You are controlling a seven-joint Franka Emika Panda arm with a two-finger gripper.
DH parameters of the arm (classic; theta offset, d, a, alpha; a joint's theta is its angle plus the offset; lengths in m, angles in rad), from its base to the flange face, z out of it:
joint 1: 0 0.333 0 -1.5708
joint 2: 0 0 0 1.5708
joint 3: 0 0.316 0.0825 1.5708
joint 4: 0 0 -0.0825 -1.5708
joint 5: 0 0.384 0 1.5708
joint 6: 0 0 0.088 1.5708
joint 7: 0 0.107 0 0
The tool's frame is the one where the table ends.
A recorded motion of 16 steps. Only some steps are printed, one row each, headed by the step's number.
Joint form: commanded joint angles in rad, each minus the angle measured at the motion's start. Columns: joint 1, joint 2, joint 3, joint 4, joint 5, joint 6, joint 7.
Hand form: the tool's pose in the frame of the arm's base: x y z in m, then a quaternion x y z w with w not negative. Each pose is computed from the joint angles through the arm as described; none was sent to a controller.
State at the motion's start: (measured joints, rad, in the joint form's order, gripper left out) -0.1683 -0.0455 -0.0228 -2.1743 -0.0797 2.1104 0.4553
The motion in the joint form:
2: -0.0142 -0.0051 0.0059 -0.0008 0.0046 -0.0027 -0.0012
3: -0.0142 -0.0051 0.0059 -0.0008 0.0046 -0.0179 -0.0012
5: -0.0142 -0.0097 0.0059 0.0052 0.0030 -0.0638 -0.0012
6: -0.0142 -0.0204 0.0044 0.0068 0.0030 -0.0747 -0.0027
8: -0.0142 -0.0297 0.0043 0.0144 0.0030 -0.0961 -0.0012
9: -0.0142 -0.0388 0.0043 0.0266 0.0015 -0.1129 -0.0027
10: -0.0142 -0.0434 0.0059 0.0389 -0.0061 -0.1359 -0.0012
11: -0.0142 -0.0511 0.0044 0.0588 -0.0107 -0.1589 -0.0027
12: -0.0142 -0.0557 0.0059 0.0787 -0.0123 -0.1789 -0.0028
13: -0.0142 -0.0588 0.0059 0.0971 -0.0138 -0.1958 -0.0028
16: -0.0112 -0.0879 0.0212 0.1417 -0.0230 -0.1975 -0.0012
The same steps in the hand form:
2: 0.5116 -0.1070 0.4127 0.95266 -0.30228 -0.00430 0.03247
3: 0.5100 -0.1069 0.4114 0.95249 -0.30248 -0.01181 0.03359
5: 0.5059 -0.1066 0.4127 0.95188 -0.30282 -0.02915 0.03700
6: 0.5040 -0.1071 0.4181 0.95179 -0.30318 -0.02850 0.03695
8: 0.5026 -0.1071 0.4246 0.95127 -0.30453 -0.03067 0.03751
9: 0.5025 -0.1074 0.4335 0.95145 -0.30412 -0.02835 0.03811
10: 0.5022 -0.1072 0.4397 0.95151 -0.30313 -0.03083 0.04231
11: 0.5026 -0.1087 0.4510 0.95148 -0.30317 -0.02830 0.04438
12: 0.5038 -0.1085 0.4610 0.95156 -0.30301 -0.02590 0.04527
13: 0.5050 -0.1090 0.4698 0.95142 -0.30354 -0.02349 0.04597
16: 0.5096 -0.1008 0.5060 0.95399 -0.29582 0.01336 0.04698

